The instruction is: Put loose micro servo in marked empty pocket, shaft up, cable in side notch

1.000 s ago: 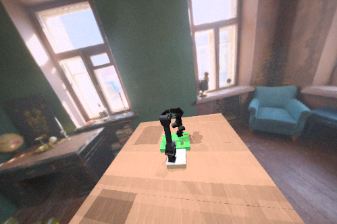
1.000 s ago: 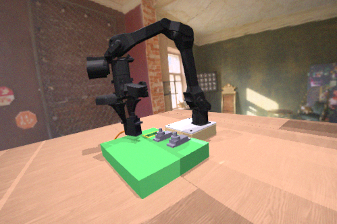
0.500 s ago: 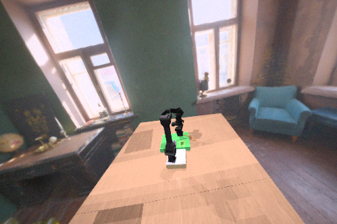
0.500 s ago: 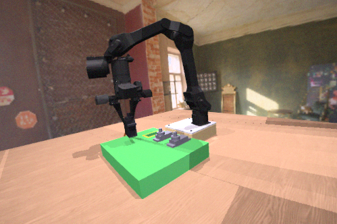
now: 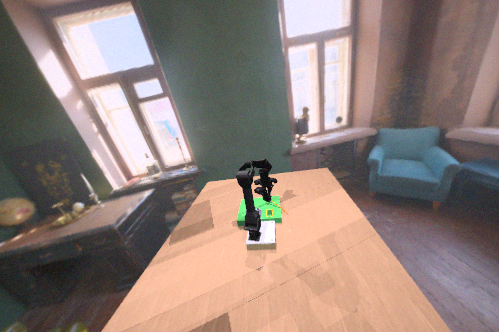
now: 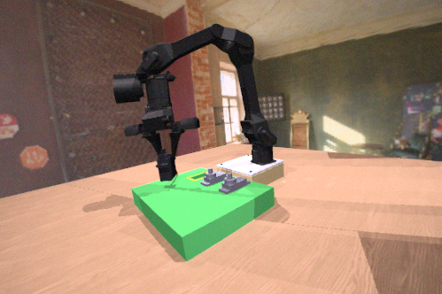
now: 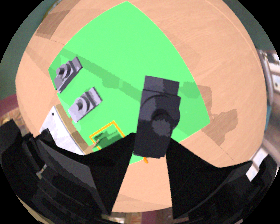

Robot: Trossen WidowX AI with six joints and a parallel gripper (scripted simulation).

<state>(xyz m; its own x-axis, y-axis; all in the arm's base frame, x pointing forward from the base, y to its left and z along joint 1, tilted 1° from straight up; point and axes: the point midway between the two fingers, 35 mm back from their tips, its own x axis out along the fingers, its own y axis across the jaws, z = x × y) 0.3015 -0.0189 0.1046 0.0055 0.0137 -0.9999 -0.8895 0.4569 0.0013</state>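
My gripper tip is 100 mm above the green deck and 80 mm to the right of it.
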